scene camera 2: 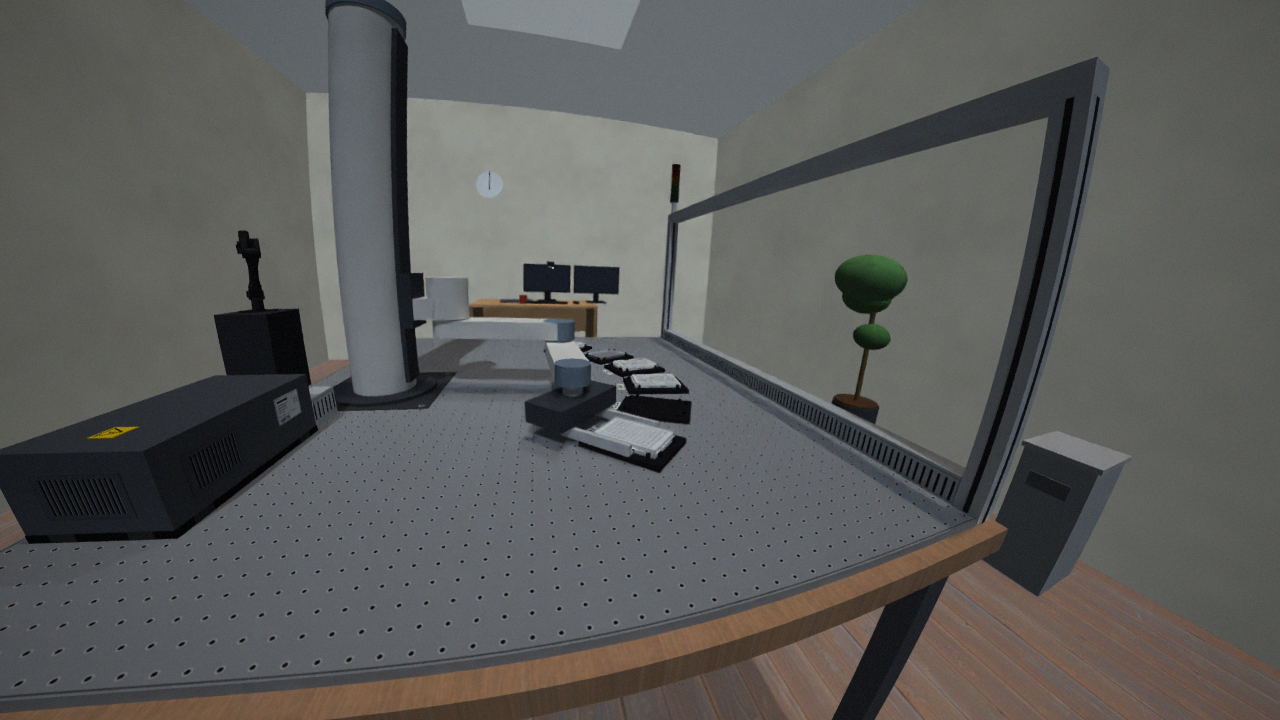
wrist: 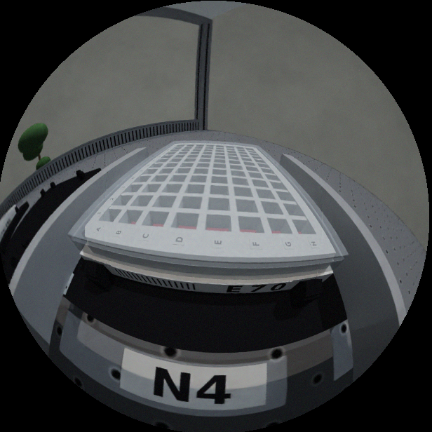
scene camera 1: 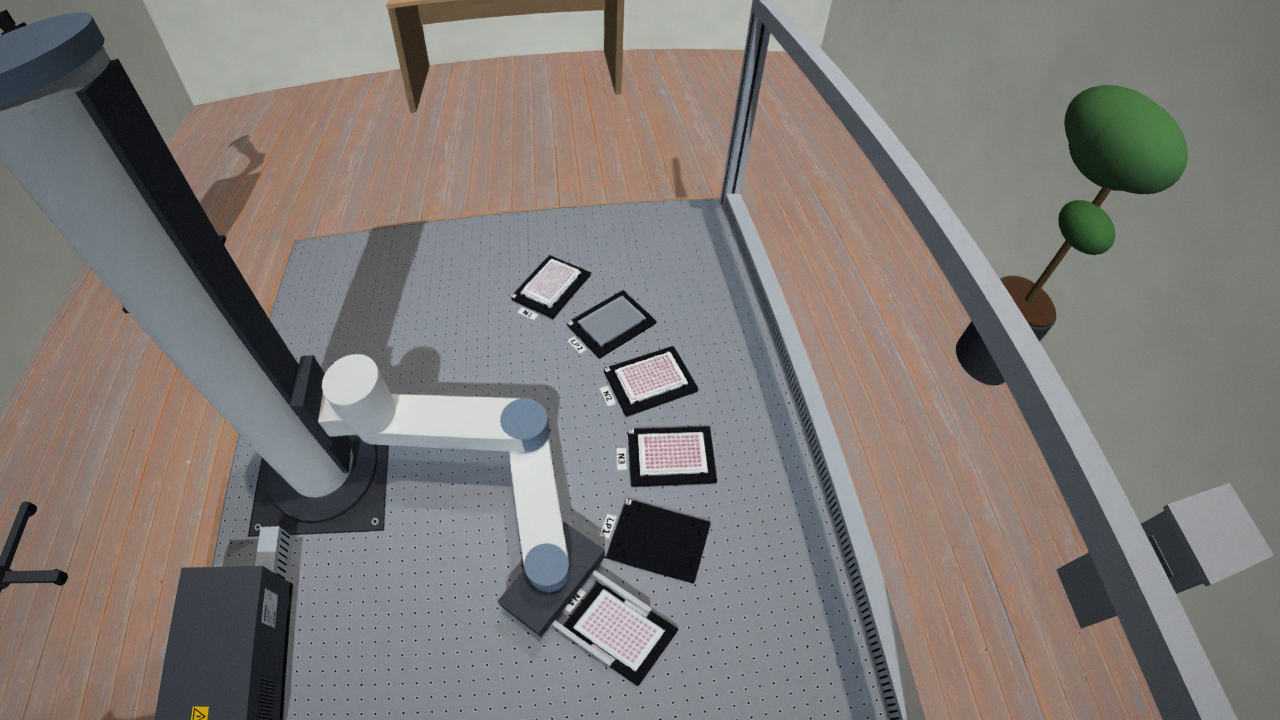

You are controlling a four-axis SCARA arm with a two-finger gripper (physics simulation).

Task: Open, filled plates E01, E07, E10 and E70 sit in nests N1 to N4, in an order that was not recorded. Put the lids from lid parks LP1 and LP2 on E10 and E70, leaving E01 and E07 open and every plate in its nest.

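Frame: origin at the arm's base, x ahead, y left, z up, level; millimetres.
Where they show: gripper, fingertip midpoint: (scene camera 2: 645, 438) (scene camera 1: 630, 637); arm's base, link origin: (scene camera 2: 387, 393) (scene camera 1: 323, 468).
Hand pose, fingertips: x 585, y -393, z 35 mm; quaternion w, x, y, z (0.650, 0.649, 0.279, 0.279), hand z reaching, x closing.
Each offset is from my fingertips to the centre of the thing. "pt": to the spot under its first point.
My gripper (scene camera 1: 631, 636) (scene camera 2: 650, 440) (wrist: 213, 157) is shut on a clear lid (wrist: 220, 259), its two long fingers along the lid's sides. The lid lies level over plate E70 {dx -17, dy +16, dz +2 mm} (scene camera 1: 617, 629) (wrist: 218, 204), whose label reads in the wrist view. E70 sits in nest N4 {pt dx +2, dy -65, dz -10 mm} (scene camera 1: 637, 675) (wrist: 215, 320). Lid park LP1 {dx +78, dy +173, dz -12 mm} (scene camera 1: 659, 540) (scene camera 2: 656, 409) is bare. A grey-looking lid {dx +58, dy +687, dz -8 mm} (scene camera 1: 611, 322) lies on LP2. Open plates stand in N1 {dx -71, dy +818, dz -3 mm} (scene camera 1: 551, 281), N2 {dx +119, dy +522, dz -3 mm} (scene camera 1: 651, 376) and N3 {dx +131, dy +341, dz -3 mm} (scene camera 1: 673, 452); their labels cannot be read.
The arm's column (scene camera 1: 223, 295) (scene camera 2: 365, 197) stands at the left of the perforated table. A dark control box (scene camera 1: 223, 635) (scene camera 2: 170, 447) sits near it. A grey frame (scene camera 1: 859, 107) (scene camera 2: 859, 152) runs along the right edge, beyond the nests.
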